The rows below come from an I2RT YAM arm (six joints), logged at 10 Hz.
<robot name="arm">
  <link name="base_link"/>
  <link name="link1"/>
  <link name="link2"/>
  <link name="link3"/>
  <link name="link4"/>
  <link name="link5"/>
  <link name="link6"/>
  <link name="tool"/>
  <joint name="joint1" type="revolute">
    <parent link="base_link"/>
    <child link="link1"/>
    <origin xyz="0 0 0.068" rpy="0 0 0"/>
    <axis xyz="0 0 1"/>
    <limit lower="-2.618" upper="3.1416"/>
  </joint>
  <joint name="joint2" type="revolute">
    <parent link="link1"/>
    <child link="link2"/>
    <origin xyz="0.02 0.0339 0.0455" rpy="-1.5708 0 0"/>
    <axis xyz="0 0 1"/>
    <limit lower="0" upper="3.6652"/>
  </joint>
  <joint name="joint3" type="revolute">
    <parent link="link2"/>
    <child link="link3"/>
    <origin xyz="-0.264 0 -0.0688" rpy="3.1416 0 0"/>
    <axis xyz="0 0 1"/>
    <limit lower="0" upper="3.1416"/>
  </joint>
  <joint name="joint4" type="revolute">
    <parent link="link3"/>
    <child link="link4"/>
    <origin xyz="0.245 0.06 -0.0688" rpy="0 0 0"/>
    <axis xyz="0 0 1"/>
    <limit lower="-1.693" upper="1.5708"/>
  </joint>
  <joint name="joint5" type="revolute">
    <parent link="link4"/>
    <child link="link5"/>
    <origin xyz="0.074 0.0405 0.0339" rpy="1.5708 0 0"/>
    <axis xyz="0 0 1"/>
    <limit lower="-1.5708" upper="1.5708"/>
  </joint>
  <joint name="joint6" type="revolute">
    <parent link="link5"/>
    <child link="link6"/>
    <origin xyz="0.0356 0 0.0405" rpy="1.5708 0 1.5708"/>
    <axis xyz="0 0 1"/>
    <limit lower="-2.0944" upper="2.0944"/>
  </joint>
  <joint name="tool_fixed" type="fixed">
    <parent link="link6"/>
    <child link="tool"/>
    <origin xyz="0 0 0" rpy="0 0 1.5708"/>
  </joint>
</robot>
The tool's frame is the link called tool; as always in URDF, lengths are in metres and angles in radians.
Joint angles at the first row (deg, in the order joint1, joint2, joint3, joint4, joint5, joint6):
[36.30, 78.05, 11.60, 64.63, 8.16, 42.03]
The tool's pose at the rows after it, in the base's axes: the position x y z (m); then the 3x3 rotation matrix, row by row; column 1 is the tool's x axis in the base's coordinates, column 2 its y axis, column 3 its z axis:
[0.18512 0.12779 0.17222], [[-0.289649 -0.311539 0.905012], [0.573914 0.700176 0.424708], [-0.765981 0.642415 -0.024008]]
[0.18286 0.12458 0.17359], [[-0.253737 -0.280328 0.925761], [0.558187 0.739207 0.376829], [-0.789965 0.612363 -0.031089]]
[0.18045 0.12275 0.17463], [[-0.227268 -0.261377 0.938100], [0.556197 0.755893 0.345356], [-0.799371 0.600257 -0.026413]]
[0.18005 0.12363 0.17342], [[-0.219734 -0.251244 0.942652], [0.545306 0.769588 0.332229], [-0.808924 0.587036 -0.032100]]
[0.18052 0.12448 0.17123], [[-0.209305 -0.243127 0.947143], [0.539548 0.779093 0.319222], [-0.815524 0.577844 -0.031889]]
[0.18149 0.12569 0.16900], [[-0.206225 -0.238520 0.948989], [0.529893 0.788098 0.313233], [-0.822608 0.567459 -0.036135]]
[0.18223 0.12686 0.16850], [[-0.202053 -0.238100 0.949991], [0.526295 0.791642 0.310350], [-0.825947 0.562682 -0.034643]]
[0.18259 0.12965 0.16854], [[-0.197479 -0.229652 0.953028], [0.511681 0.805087 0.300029], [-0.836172 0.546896 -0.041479]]
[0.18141 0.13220 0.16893], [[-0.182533 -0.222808 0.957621], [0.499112 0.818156 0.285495], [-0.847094 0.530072 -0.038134]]
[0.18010 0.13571 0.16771], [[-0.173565 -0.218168 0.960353], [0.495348 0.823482 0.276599], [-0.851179 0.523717 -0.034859]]
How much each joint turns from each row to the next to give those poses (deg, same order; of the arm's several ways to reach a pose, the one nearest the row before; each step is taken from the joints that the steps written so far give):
[0.09, -2.20, 0.00, -1.78, 3.08, -1.77]
[0.17, -1.93, -0.35, -2.02, 3.16, -2.02]
[0.35, -1.14, -0.44, -0.45, 2.29, -0.88]
[0.44, 0.34, 0.00, 0.00, 1.24, -0.80]
[0.27, 1.23, -0.09, 1.32, 1.05, -0.61]
[0.17, 1.23, 0.09, 0.88, 0.53, -0.62]
[0.18, 0.71, 0.18, 0.61, 0.35, -0.35]
[0.70, 0.35, 0.52, -0.61, 1.31, -0.87]
[0.97, 0.26, 0.18, 0.26, 1.85, -1.14]
[1.14, 1.06, 0.09, 1.14, 1.68, -0.45]

